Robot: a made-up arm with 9 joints.
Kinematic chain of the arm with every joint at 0, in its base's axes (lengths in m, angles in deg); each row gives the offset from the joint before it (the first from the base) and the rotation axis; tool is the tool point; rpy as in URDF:
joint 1: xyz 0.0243 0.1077 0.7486 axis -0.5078 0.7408 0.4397
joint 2: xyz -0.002 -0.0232 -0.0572 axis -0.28 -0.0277 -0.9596
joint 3: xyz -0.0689 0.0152 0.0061 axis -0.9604 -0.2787 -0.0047
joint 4: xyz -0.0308 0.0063 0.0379 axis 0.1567 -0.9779 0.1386
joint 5: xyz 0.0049 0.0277 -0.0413 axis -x
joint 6: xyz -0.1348 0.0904 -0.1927 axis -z
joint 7: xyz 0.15 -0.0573 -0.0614 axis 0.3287 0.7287 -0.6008
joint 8: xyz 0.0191 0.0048 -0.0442 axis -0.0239 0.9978 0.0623
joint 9: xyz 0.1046 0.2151 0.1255 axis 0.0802 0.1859 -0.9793
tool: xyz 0.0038 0.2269 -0.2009 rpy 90 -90 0
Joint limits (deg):
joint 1: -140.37..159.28
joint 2: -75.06..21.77
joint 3: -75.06..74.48
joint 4: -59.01..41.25
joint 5: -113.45..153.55
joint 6: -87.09..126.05
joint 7: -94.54..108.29
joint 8: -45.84..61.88
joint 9: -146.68..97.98
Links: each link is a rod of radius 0.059 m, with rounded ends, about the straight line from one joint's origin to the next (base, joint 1, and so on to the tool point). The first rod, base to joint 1, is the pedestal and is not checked.
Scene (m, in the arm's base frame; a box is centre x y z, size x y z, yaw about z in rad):
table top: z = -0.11
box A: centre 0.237 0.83 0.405 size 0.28 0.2 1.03 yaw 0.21
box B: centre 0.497 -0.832 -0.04 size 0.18 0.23 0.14 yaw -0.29
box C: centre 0.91 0.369 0 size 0.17 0.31 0.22 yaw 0.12
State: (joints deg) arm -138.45 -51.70 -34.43 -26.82 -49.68 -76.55 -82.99 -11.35 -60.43
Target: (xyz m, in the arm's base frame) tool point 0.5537 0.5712 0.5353
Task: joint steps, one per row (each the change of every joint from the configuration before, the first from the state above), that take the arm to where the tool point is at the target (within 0.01 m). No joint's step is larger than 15 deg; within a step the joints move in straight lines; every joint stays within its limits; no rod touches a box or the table.
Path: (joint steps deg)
1: 13.80 -3.89 1.91 0.12 -4.33 -1.76 13.40 9.56 0.37
2: 13.79 -3.90 1.92 0.12 -4.33 -1.75 13.40 9.55 0.37
3: 13.80 -3.89 1.91 0.11 -4.33 -1.76 13.39 9.56 0.38
4: 13.79 -3.89 1.91 0.12 -4.33 -1.76 13.40 9.55 0.37
5: 13.80 -3.90 1.91 0.12 -4.34 -1.75 13.40 9.56 0.37
6: 13.79 -3.89 1.92 0.12 -4.33 -1.76 13.40 9.56 0.37
7: -14.11 0.00 1.47 0.15 10.42 1.97 -9.96 -4.96 -4.09
8: -14.12 0.00 1.47 0.15 10.42 1.98 -9.95 -4.96 -4.09
9: -14.11 0.00 1.48 0.16 10.41 1.97 -9.95 -4.96 -4.09
10: -14.12 0.00 1.47 0.15 10.42 1.98 -9.96 -4.96 -4.10
11: -14.11 0.00 1.47 0.15 10.42 1.97 -9.95 -4.96 -4.09
12: -14.12 0.00 1.47 0.15 10.41 1.98 -9.95 -4.95 -4.09

